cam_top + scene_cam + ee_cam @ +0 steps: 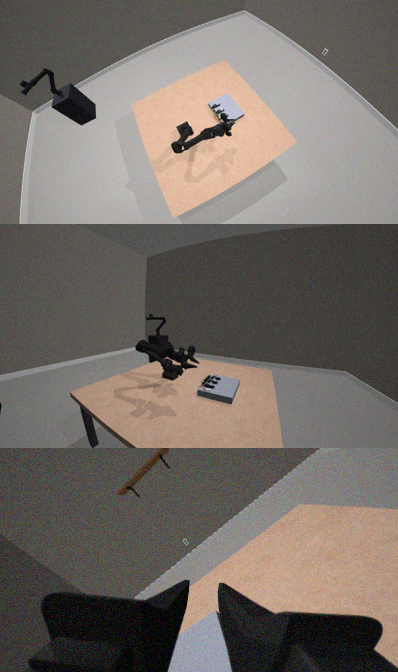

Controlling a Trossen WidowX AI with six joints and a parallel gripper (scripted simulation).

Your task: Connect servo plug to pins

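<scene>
Right now my gripper tip is 190 mm above the white band, 170 mm to the right of it and 50 mm past it. Round my gripper tip: grey printed holder: 250 mm to the left, 240 mm below, 100 mm ahead.
</scene>
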